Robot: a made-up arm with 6 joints. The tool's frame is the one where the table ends. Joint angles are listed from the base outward.
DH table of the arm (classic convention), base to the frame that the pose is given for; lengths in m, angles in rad. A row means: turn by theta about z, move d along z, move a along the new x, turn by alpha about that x. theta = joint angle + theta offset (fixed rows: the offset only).
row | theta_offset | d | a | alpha
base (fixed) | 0.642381 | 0 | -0.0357 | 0
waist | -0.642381 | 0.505 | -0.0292 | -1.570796
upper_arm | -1.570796 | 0 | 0.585 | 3.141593
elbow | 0 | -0.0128 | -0.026 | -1.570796
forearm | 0 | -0.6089 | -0.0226 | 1.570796
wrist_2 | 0 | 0.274 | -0.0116 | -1.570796
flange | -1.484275 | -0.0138 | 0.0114 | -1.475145
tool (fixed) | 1.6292 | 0.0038 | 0 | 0
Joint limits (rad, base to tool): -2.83..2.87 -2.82..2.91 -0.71..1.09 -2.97..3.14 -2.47..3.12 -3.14..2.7
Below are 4 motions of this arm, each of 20 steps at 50 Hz.
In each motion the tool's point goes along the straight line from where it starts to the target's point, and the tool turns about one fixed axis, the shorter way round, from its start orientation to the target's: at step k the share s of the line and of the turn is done. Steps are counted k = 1, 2, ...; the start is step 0. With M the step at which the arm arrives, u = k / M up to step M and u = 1 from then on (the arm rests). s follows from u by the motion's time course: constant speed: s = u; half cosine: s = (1 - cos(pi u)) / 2; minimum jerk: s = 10 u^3 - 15 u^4 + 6 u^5.
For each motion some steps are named. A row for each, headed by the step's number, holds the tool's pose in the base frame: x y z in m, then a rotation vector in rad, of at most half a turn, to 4 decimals.
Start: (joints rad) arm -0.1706 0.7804 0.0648 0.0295 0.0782 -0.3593
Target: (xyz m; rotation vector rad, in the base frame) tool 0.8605 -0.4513 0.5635 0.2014 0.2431 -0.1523
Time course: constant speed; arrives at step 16
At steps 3, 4, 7, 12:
3: 0.7567 -0.4345 0.4908 0.2746 0.4600 -0.1872
4: 0.7647 -0.4358 0.4964 0.2690 0.4433 -0.1845
7: 0.7887 -0.4397 0.5132 0.2522 0.3932 -0.1765
12: 0.8286 -0.4461 0.5411 0.2240 0.3098 -0.1631

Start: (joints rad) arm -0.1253 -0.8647 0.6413 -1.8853 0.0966 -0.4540
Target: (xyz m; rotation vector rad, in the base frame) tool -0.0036 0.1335 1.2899 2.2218 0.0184 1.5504
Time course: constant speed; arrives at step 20
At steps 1, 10, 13, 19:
1: -0.1500 0.1292 1.4782 1.8260 -1.0066 1.4748
10: -0.0807 0.1312 1.3890 2.0470 -0.5404 1.5378
13: -0.0575 0.1319 1.3593 2.1077 -0.3768 1.5482
19: -0.0113 0.1333 1.2998 2.2079 -0.0391 1.5520

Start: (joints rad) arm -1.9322 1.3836 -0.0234 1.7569 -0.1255 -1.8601
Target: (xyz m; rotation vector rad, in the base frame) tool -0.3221 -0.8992 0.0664 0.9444 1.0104 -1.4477
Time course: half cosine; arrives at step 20
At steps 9, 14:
9: -0.3265 -0.8801 0.0536 1.0940 0.9432 -1.5824
14: -0.3237 -0.8924 0.0618 0.9976 0.9876 -1.4961

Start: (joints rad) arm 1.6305 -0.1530 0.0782 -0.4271 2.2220 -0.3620
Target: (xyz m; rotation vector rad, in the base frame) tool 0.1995 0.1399 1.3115 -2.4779 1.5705 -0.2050
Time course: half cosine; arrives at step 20
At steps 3, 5, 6, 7, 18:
3: 0.1867 0.4818 1.0903 2.2005 -1.5634 0.4355
5: 0.1879 0.4486 1.1119 2.2596 -1.5874 0.4201
6: 0.1887 0.4270 1.1258 2.2981 -1.6027 0.4097
7: 0.1896 0.4028 1.1415 2.3413 -1.6197 0.3976
18: 0.1992 0.1487 1.3058 -2.4886 1.5820 -0.2130

